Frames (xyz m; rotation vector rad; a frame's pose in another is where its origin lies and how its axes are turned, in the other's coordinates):
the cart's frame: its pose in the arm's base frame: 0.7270 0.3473 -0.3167 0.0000 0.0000 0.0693
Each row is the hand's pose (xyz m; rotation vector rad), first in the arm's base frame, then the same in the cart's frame.
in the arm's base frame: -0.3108 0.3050 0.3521 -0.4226 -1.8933 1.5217
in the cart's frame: -1.0382 0.0297 0.6688 -0.4832 -1.8595 1.4764
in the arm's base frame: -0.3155 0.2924 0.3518 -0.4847 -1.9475 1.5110
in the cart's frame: -1.0438 0.0174 0.6685 -0.5466 -1.9110 1.4675
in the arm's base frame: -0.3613 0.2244 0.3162 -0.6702 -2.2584 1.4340
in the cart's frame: -1.0942 -0.0472 0.6329 -0.7410 -2.2128 1.4013
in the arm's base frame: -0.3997 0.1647 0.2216 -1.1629 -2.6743 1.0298
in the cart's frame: -1.1366 -0.1041 0.5383 -1.2459 -2.6137 1.0193
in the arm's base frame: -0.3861 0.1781 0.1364 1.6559 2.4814 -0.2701
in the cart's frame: -1.1221 -0.0917 0.4531 1.7442 2.4271 -0.2781
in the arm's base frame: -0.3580 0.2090 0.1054 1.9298 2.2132 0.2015
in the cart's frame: -1.0920 -0.0628 0.4221 2.0026 2.1421 0.1910
